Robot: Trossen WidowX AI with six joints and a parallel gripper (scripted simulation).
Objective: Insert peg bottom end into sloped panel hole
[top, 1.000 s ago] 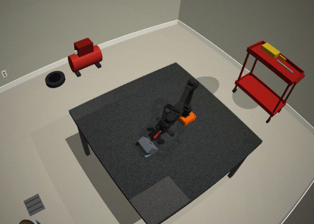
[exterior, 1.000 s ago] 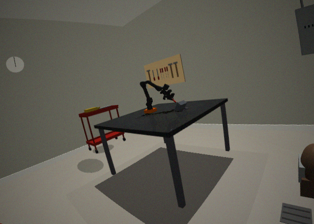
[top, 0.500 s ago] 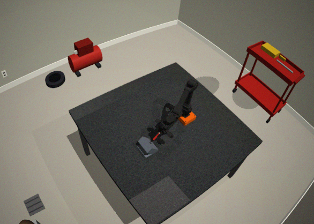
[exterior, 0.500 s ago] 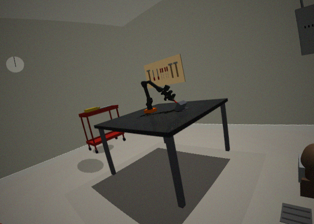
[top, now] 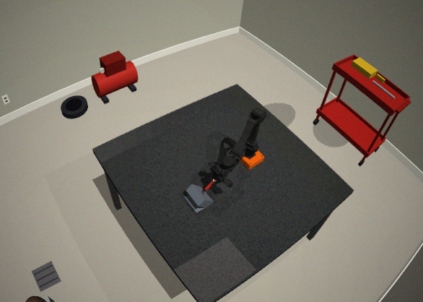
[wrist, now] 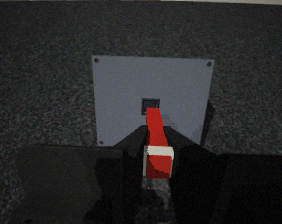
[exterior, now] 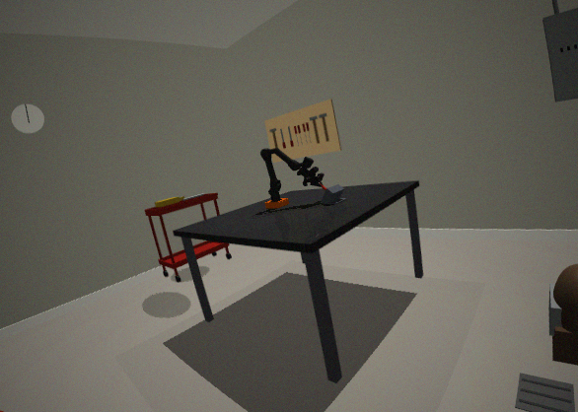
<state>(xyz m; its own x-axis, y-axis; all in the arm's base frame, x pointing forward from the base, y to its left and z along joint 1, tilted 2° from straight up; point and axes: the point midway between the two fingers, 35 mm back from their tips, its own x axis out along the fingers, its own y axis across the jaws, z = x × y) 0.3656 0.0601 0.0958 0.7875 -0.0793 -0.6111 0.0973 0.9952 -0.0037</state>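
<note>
The grey sloped panel is 70 mm ahead of my gripper tip, 60 mm below it and 10 mm to the right of it. The rest, counted from my gripper tip: red square peg 10 mm behind, 10 mm above.
</note>
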